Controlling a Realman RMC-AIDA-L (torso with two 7-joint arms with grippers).
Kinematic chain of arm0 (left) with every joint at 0, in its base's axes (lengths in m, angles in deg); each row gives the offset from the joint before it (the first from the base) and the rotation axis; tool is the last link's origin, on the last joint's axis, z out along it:
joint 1: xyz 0 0 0.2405 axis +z
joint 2: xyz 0 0 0 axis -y
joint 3: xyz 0 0 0.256 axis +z
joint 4: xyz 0 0 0 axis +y
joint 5: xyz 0 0 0.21 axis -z
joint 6: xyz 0 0 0 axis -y
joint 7: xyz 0 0 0.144 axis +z
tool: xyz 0 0 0
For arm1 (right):
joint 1: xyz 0 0 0.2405 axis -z
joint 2: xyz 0 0 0 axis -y
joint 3: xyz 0 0 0.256 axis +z
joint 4: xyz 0 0 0 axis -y
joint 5: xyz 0 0 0.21 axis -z
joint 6: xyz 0 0 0 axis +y
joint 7: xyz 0 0 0.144 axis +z
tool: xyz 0 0 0
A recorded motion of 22 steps. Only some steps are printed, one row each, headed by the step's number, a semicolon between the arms.
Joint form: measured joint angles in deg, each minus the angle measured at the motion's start. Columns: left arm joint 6, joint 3, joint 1, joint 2, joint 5, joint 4, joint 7; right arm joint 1, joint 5, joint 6, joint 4, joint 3, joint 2, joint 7.
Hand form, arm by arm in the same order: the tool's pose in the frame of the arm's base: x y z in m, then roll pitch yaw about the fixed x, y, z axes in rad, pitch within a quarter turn. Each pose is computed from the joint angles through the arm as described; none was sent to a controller.
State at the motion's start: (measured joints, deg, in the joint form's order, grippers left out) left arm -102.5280 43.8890 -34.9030 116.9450 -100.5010 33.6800 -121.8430; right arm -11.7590 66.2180 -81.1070 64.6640 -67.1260 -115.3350 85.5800
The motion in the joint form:
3: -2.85 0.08 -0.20 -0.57 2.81 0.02 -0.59; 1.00 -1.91 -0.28 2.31 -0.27 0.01 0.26
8: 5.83 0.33 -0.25 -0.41 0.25 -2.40 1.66; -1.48 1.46 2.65 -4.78 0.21 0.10 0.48
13: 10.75 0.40 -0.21 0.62 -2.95 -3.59 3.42; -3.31 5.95 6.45 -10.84 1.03 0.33 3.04
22: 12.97 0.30 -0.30 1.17 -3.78 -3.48 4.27; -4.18 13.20 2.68 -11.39 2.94 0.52 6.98
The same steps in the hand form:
3: -0.1973 0.3275 0.0246 2.4769 -0.4960 1.1992; 0.1958 0.3103 0.0919 -2.6117 0.9617 0.0070
8: -0.2128 0.3402 0.0090 2.5985 -0.5223 1.2361; 0.2174 0.3243 0.0742 -2.6879 0.9372 -0.1702
13: -0.2225 0.3421 -0.0077 2.6817 -0.5129 1.2355; 0.2426 0.3342 0.0581 -2.7697 0.8941 -0.3808
22: -0.2242 0.3451 -0.0126 2.7192 -0.5239 1.2258; 0.2482 0.3275 0.0503 -2.8899 0.8059 -0.4789

